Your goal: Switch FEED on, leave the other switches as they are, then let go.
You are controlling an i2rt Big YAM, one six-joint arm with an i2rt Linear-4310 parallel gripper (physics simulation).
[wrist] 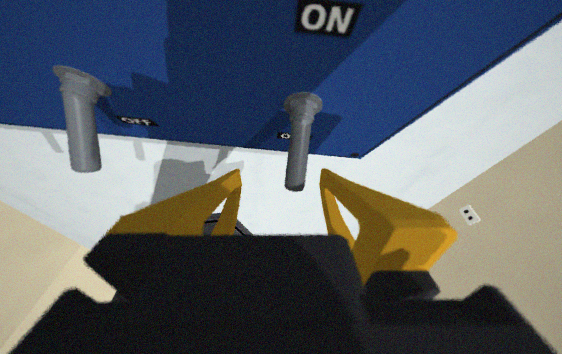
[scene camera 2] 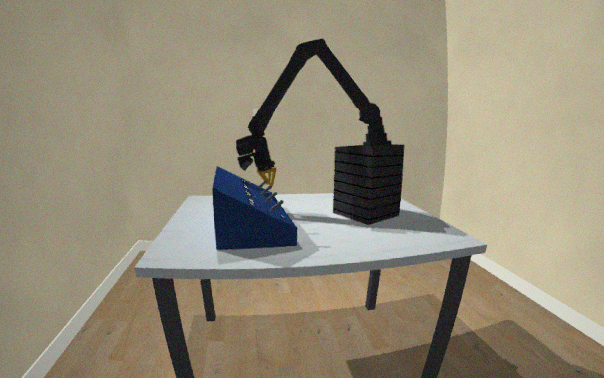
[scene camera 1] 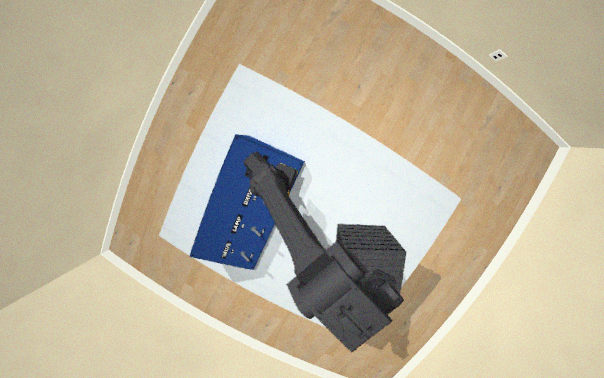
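Seen in the pictures: gripper, fingertip midpoint: (wrist: 280, 176) (scene camera 1: 289, 180); arm's base, origin of the base link: (scene camera 2: 376, 145) (scene camera 1: 376, 288).
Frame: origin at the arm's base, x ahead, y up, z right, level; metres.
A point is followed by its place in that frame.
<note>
The blue sloped switch box (scene camera 1: 215, 210) {x 0.599, y -0.122, z -0.083 m} (scene camera 2: 252, 225) {x 0.502, y -0.220, z -0.296 m} (wrist: 210, 75) {x 0.478, y -0.193, z 0.090 m} stands on the table. The FEED switch (wrist: 298, 150) {x 0.454, y -0.177, z 0.138 m} is the end lever, by the box's corner in the wrist view; its name label is hidden under the arm in scene camera 1. It leans down over its partly covered OFF label, away from ON. My gripper (scene camera 2: 270, 184) {x 0.420, y -0.186, z 0.133 m} (wrist: 280, 176) {x 0.420, y -0.186, z 0.133 m} is half open and holds nothing. The lever's tip shows in the gap between the yellow fingertips, nearer the right one; how deep it sits is unclear. The DRIVE lever (wrist: 83, 130) {x 0.443, y -0.178, z 0.024 m} leans the same way, outside the left finger.
The LAMP lever (scene camera 1: 256, 231) {x 0.434, y -0.179, z -0.096 m} and VALVE lever (scene camera 1: 246, 256) {x 0.421, y -0.180, z -0.213 m} stand farther along the box, also leaning to the low front edge. The black ribbed arm pedestal (scene camera 1: 375, 245) {x 0.064, y -0.066, z 0.110 m} (scene camera 2: 367, 185) {x 0.078, y -0.145, z -0.107 m} stands on the white table (scene camera 1: 400, 195) {x -0.007, y -0.295, z 0.296 m} (scene camera 2: 340, 255) {x 0.254, y -0.295, z -0.376 m}, across from the box's front.
</note>
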